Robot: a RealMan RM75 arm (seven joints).
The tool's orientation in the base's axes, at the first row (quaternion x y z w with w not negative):
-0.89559, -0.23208, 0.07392, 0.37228
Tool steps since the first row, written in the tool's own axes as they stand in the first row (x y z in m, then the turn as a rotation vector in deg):
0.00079, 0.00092, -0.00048, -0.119, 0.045, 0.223
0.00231, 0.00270, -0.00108, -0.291, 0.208, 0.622
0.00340, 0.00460, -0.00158, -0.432, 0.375, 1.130
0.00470, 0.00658, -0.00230, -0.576, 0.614, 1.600
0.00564, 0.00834, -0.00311, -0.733, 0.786, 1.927
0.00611, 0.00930, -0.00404, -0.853, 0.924, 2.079
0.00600, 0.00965, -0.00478, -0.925, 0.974, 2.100
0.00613, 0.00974, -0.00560, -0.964, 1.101, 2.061
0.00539, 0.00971, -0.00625, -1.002, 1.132, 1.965
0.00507, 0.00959, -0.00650, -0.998, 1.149, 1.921
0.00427, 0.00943, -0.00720, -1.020, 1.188, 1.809
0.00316, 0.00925, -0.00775, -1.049, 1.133, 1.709
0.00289, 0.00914, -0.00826, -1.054, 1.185, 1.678
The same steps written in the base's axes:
0.00117, -0.00050, -0.00027, -0.157, 0.057, -0.195
0.00334, -0.00126, -0.00103, -0.371, 0.128, -0.600
0.00514, -0.00223, -0.00196, -0.590, 0.281, -1.085
0.00722, -0.00329, -0.00279, -0.775, 0.363, -1.593
0.00893, -0.00444, -0.00341, -0.951, 0.390, -1.953
0.00997, -0.00540, -0.00340, -1.053, 0.345, -2.162
0.01023, -0.00613, -0.00312, -1.105, 0.294, -2.215
0.01062, -0.00665, -0.00259, -1.082, 0.173, -2.278
0.01016, -0.00739, -0.00214, -1.075, 0.075, -2.233
0.00991, -0.00762, -0.00189, -1.051, 0.039, -2.213
0.00936, -0.00834, -0.00131, -1.023, -0.067, -2.162
0.00849, -0.00910, -0.00084, -1.037, -0.110, -2.053
0.00836, -0.00949, -0.00041, -1.014, -0.164, -2.068

